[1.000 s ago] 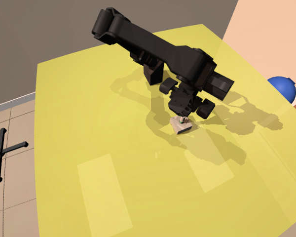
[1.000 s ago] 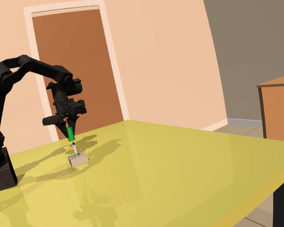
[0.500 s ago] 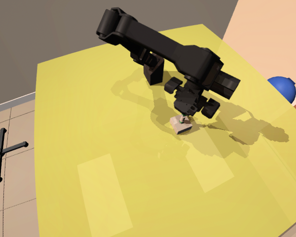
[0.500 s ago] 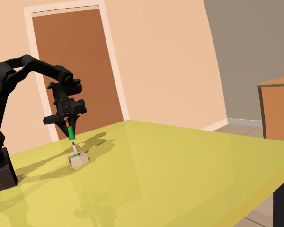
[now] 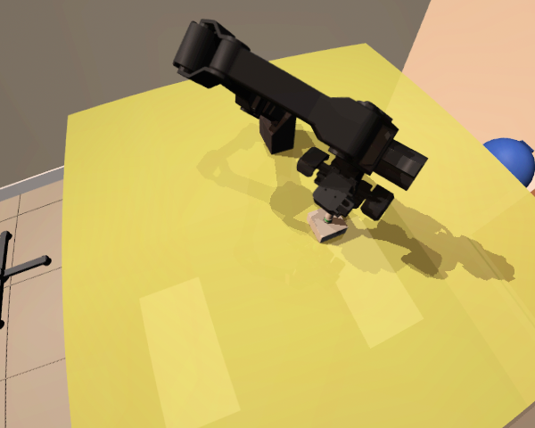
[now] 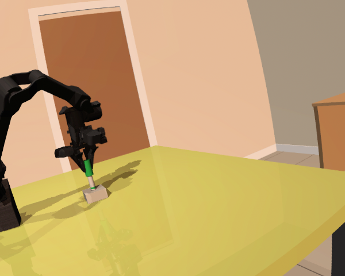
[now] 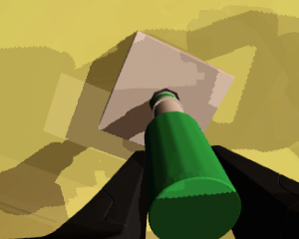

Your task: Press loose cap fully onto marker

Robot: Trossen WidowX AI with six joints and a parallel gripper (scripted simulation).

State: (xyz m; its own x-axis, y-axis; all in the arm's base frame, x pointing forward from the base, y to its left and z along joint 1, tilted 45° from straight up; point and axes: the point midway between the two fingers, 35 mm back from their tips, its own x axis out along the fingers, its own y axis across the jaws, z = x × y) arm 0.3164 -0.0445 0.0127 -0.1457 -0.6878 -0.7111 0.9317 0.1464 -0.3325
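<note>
The marker lies 30 mm below my gripper tip. The rest, counted from my gripper tip: green cap (10 mm above); then holder block (80 mm below).
</note>
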